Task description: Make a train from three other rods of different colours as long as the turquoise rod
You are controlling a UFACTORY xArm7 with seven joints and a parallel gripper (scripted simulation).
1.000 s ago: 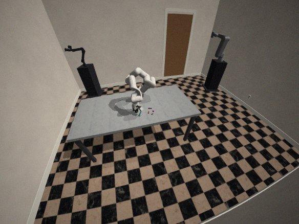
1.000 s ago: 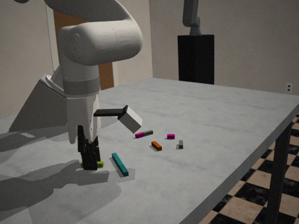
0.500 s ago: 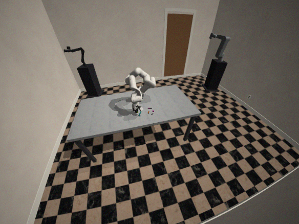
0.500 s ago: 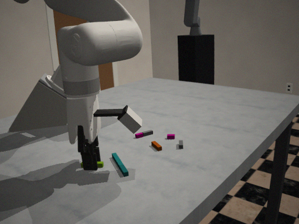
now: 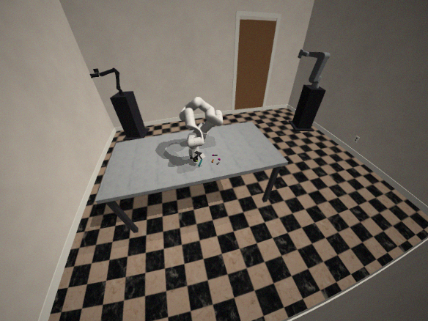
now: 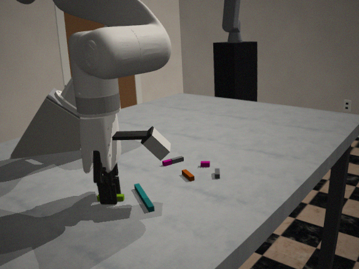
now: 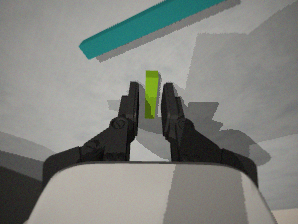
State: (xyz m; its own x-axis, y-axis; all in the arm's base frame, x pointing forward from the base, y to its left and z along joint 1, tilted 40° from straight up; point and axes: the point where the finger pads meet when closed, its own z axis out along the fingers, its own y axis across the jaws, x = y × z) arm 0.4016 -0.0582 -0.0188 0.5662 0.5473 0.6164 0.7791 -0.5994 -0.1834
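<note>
The lime rod is 2 cm below my hand. The rest, counted from my hand: turquoise rod: 5 cm to the left, 4 cm ahead, 2 cm below; then orange rod: 17 cm to the left, 2 cm below, 1 cm ahead.
</note>
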